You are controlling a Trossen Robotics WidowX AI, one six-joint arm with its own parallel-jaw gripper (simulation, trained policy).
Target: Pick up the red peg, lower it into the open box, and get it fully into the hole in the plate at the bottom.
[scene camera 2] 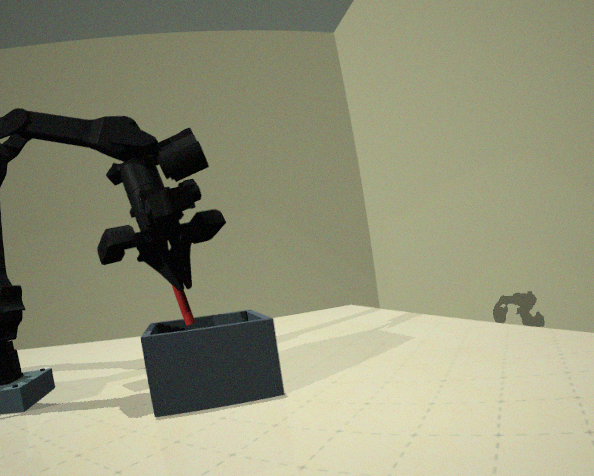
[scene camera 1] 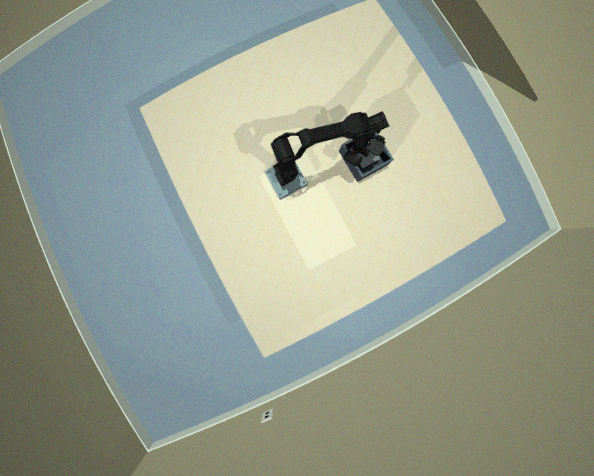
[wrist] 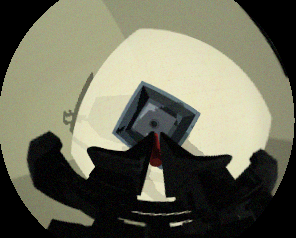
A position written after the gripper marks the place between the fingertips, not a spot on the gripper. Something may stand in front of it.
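Observation:
Dark box (scene camera 2: 230, 358), also in the wrist view (wrist: 187, 117). Grey plate (wrist: 144, 126); scene camera 2 misses it, hidden by the dark box. Gripper (scene camera 2: 186, 289), wrist view too (wrist: 156, 134).

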